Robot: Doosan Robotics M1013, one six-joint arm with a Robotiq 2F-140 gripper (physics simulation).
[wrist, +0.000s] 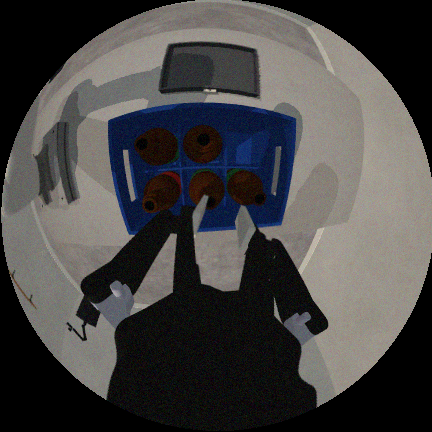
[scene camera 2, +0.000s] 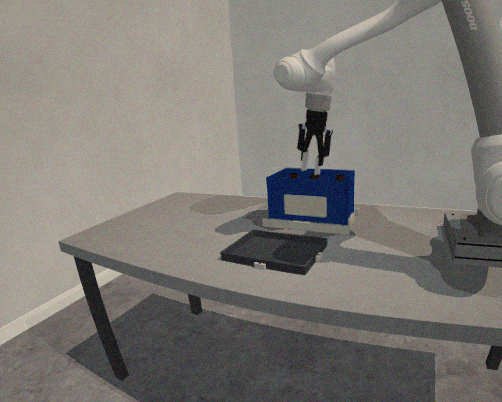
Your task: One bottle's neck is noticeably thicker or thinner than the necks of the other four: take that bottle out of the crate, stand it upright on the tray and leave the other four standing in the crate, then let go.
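Places are measured from the arm's base along level axes (x ahead, y left, z up), in centimetres.
Pixels of known places: gripper, fingertip midpoint: (wrist: 221, 208) (scene camera 2: 310, 172); arm's base, link origin: (wrist: 42, 172) (scene camera 2: 500, 228).
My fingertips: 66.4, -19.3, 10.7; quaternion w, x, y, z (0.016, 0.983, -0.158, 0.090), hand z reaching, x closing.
Observation:
For each thing: its middle in the pictures, then the offset to it from my fingertips, as dx, dy, dz. "spot": a spot on its surface instead. Level surfaces: height alone.
- blue crate, body centre: (wrist: 202, 166) (scene camera 2: 313, 197) -2.3, +5.9, -8.0
- dark tray, surface spot: (scene camera 2: 257, 245) (wrist: 237, 73) spot: +8.3, +32.8, -16.3
- grey table, surface height: dz -16.8
- pale strip, surface spot: (scene camera 2: 295, 226) spot: +1.4, +16.2, -15.5
A blue crate (scene camera 2: 340, 202) (wrist: 200, 112) holds several upright brown bottles. In the wrist view, two stand in the upper row, left (wrist: 161, 149) and middle (wrist: 204, 152); three stand in the lower row, left (wrist: 162, 192), middle (wrist: 204, 185) and right (wrist: 244, 187). The upper right compartment is empty. I cannot tell for sure which neck differs. My gripper (scene camera 2: 310, 169) (wrist: 221, 208) is partly open, pointing down above the crate, with nothing between its fingers. In the wrist view, one fingertip overlaps the lower middle bottle. The dark tray (scene camera 2: 257, 245) (wrist: 235, 72) holds no bottle.
The crate and tray stand on a grey table (scene camera 2: 150, 230) (wrist: 325, 150), the tray beside the crate's long side. The robot's base (scene camera 2: 480, 240) is at the right in the scene view. A pale strip (scene camera 2: 295, 226) runs along the crate's foot.

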